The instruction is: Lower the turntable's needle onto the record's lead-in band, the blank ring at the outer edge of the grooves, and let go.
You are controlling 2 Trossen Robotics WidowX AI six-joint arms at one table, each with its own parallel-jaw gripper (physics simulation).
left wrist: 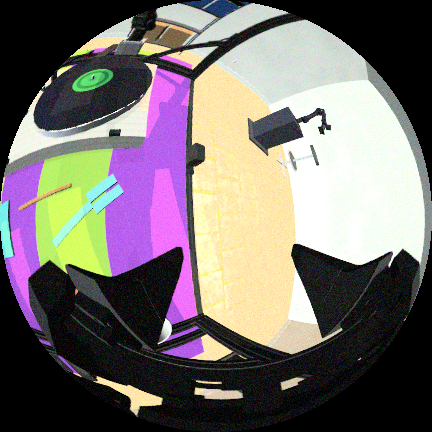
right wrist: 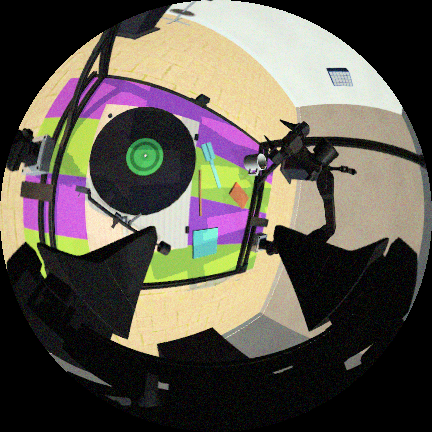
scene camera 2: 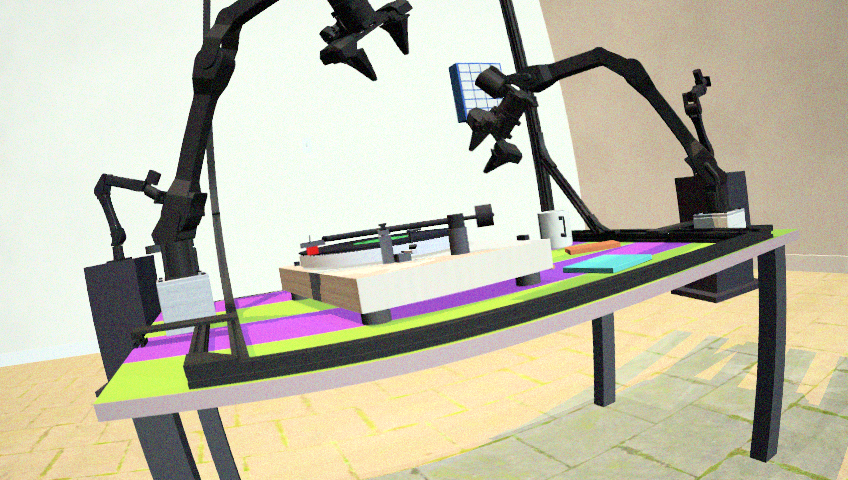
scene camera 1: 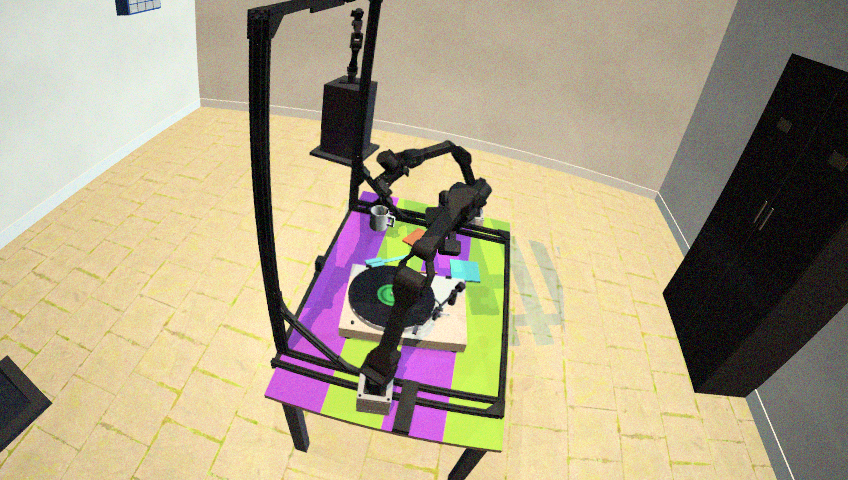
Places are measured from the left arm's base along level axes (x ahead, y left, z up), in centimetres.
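Pixels of known places: left gripper, fingertip midpoint: (left wrist: 239, 252) (right wrist: 271, 127) (scene camera 2: 477, 161) (scene camera 1: 358, 200); right gripper, fingertip midpoint: (right wrist: 215, 232) (scene camera 2: 391, 67); left arm's base, origin of the base link: (right wrist: 261, 242) (scene camera 2: 719, 211); right arm's base, origin of the base link: (scene camera 2: 181, 277) (scene camera 1: 375, 386).
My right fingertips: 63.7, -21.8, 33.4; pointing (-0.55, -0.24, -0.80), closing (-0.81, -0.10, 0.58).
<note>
For each thing: its top centre in the pictures, then the offset to it from my right fingertips, as dx, dy, dz. "*": a spot on its surface instead.
- black record, middle of its top: (scene camera 2: 380, 239) (right wrist: 144, 155) (left wrist: 92, 78) (scene camera 1: 391, 294) +1.1, -11.2, -29.0
- red cartridge, middle of its top: (scene camera 2: 312, 246) +16.5, -2.4, -27.8
- grey mug, surface spot: (scene camera 2: 553, 228) (right wrist: 251, 165) * -45.5, -18.4, -33.5
- orange block, middle of its top: (scene camera 2: 592, 245) (scene camera 1: 416, 236) (right wrist: 239, 195) -43.7, -3.6, -37.3
- cyan square, surface spot: (scene camera 2: 608, 262) (scene camera 1: 468, 273) (right wrist: 201, 246) * -24.9, +18.7, -37.3
- cyan fork-shaped piece, middle of its top: (left wrist: 80, 212) (right wrist: 213, 165) (scene camera 1: 388, 259) -26.6, -14.2, -37.4
- thin orange stick, middle of its top: (left wrist: 40, 196) (right wrist: 200, 192) -22.1, -2.9, -37.6
The black record (scene camera 1: 365, 297) (left wrist: 55, 100) (right wrist: 115, 135) with a green label lies on the pale turntable (scene camera 1: 440, 340) (scene camera 2: 446, 270) (right wrist: 172, 227). The black tonearm (scene camera 2: 368, 230) (right wrist: 105, 204) spans from its counterweight past its rest; in the right wrist view its headshell (right wrist: 82, 190) is outside the record's edge. A red cartridge (scene camera 2: 312, 250) shows at its front end. The needle tip is too small to see. My right gripper (scene camera 2: 391, 65) (right wrist: 215, 232) is open and empty, high above the turntable. My left gripper (scene camera 2: 480, 160) (left wrist: 239, 252) (right wrist: 271, 127) is open and empty, near the mug's side, above table height.
A grey mug (scene camera 1: 379, 218) (scene camera 2: 553, 228) (right wrist: 255, 163) stands near the frame rail. An orange block (right wrist: 238, 195), a cyan square (scene camera 1: 464, 270) (scene camera 2: 608, 262) (right wrist: 205, 242), a cyan fork-shaped piece (left wrist: 72, 224) (right wrist: 212, 165) and a thin orange stick (left wrist: 45, 196) (right wrist: 200, 192) lie beside the turntable. Black frame posts (scene camera 1: 260, 178) rise at the table's edge.
</note>
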